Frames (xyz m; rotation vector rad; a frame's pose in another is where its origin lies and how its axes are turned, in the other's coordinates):
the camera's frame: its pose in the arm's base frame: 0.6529 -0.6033 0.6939 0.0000 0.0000 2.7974
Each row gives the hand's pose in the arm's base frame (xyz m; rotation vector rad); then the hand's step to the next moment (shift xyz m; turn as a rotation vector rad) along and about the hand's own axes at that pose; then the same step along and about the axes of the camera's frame.
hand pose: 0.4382 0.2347 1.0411 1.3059 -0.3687 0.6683
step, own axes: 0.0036 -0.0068 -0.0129 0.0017 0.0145 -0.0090
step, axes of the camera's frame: -0.0010 -0.0137 -0.0061 0.0121 -0.0071 0.0099
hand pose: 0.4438 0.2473 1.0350 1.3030 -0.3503 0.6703
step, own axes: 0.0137 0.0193 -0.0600 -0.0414 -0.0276 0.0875
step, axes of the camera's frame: 0.0302 -0.0564 0.0079 -0.0302 0.0930 -0.0238
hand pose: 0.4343 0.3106 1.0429 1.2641 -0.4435 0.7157
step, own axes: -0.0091 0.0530 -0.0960 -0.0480 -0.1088 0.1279
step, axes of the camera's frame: 0.0811 -0.0742 0.0059 -0.0997 0.1225 -0.0745
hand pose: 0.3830 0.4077 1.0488 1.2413 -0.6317 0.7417
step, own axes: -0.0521 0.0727 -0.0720 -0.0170 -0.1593 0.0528
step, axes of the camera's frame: 0.1070 -0.0398 -0.0124 -0.1334 0.0358 -0.0969
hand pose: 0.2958 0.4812 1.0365 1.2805 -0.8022 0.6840
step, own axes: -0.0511 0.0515 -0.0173 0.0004 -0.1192 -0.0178
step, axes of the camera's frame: 0.0729 -0.0008 -0.0156 -0.0949 -0.0316 -0.0672
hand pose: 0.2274 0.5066 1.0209 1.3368 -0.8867 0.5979
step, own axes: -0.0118 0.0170 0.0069 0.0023 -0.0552 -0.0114
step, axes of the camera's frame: 0.0195 0.0097 -0.0001 -0.0447 -0.0179 -0.0294
